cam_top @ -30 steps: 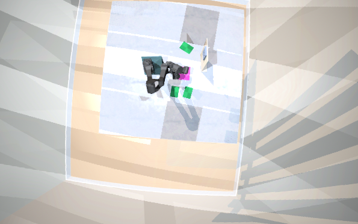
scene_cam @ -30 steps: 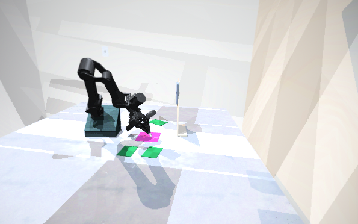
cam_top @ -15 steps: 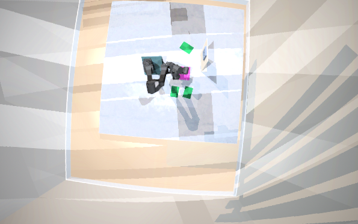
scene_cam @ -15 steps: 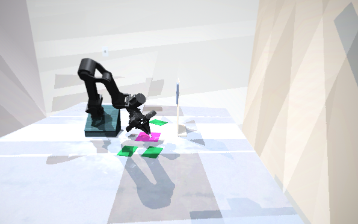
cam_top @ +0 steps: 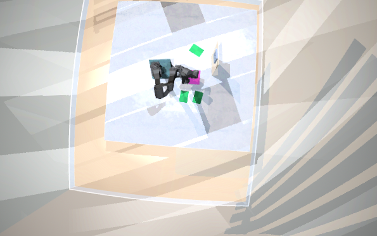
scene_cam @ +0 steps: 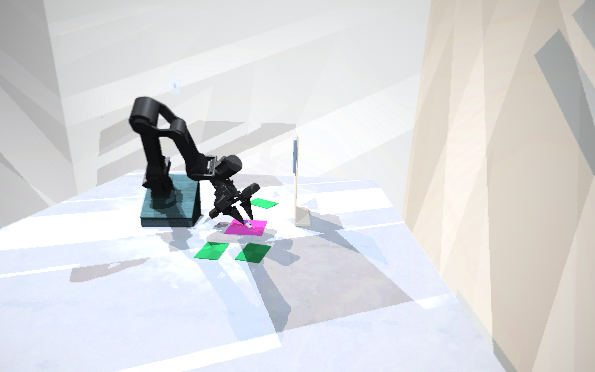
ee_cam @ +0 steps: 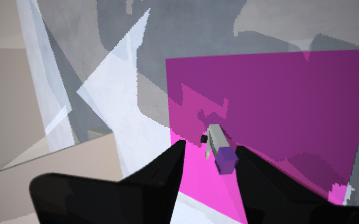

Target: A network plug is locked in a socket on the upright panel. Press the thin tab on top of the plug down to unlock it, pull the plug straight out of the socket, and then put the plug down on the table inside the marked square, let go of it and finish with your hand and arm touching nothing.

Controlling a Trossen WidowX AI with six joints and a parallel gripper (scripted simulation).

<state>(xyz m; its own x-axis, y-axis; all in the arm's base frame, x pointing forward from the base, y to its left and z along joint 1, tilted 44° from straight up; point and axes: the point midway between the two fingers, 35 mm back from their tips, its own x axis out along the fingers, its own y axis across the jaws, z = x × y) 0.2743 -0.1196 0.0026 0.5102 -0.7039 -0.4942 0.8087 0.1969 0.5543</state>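
Right now my gripper tip is 20 mm above the magenta square, 10 mm to the right of it and 10 mm past it. Round my gripper tip: upright panel: 170 mm ahead, 120 mm above, 90 mm to the left.
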